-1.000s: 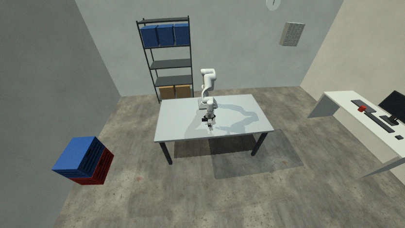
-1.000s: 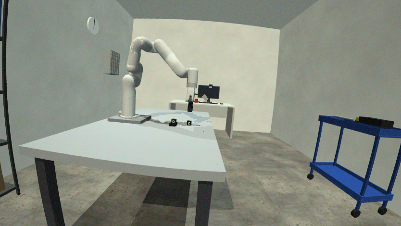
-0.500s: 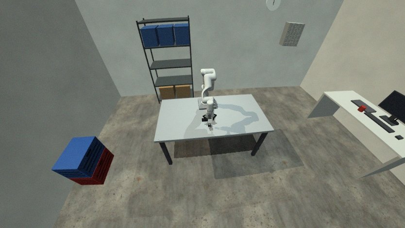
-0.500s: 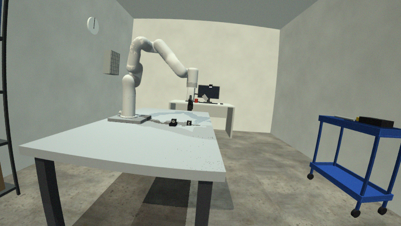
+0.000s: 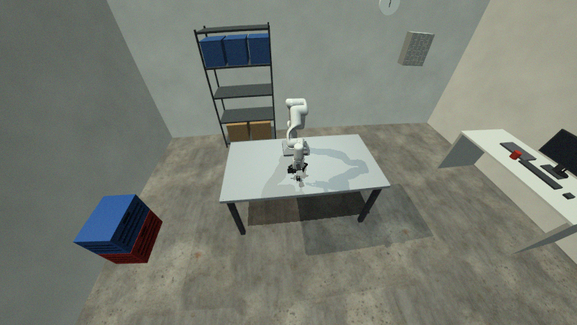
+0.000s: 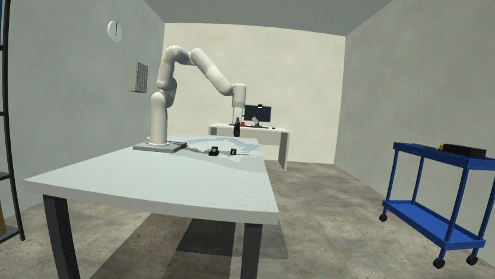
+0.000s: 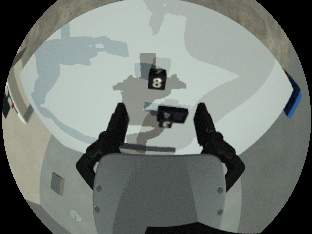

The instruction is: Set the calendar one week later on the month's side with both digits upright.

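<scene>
My hand is 110 mm above the cube, 10 mm to the right of it and 10 mm past it.
</scene>
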